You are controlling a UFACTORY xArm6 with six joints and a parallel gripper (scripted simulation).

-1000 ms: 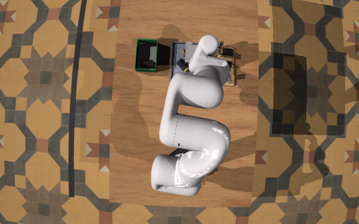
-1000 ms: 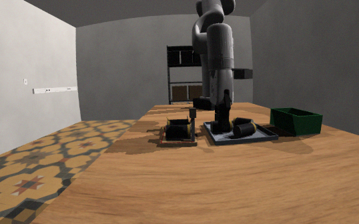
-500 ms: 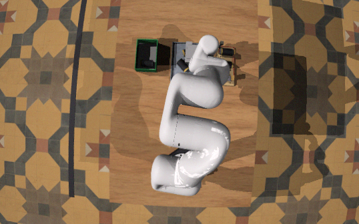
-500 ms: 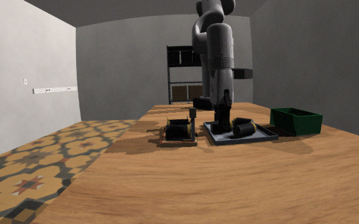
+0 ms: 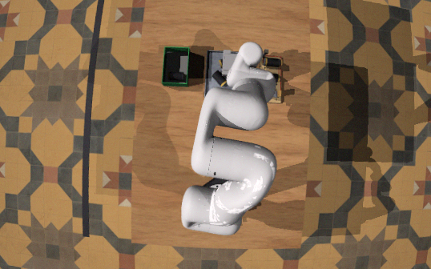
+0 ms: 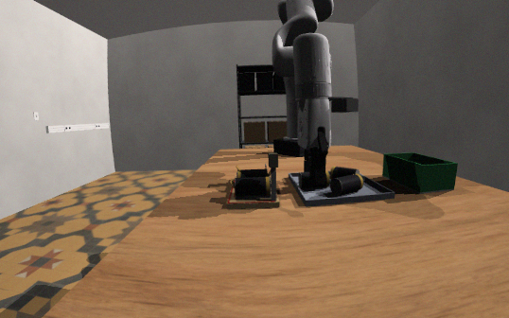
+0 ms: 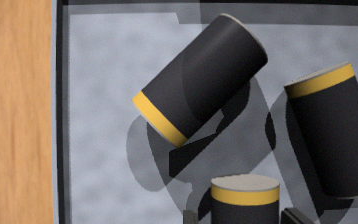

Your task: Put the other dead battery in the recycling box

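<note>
Right now the grey tray is 1 cm ahead of my hand, 5 cm to the left of it and 3 cm below it. From my hand the other things lie so: green recycling box 6 cm ahead, 25 cm to the left, 2 cm below.
</note>
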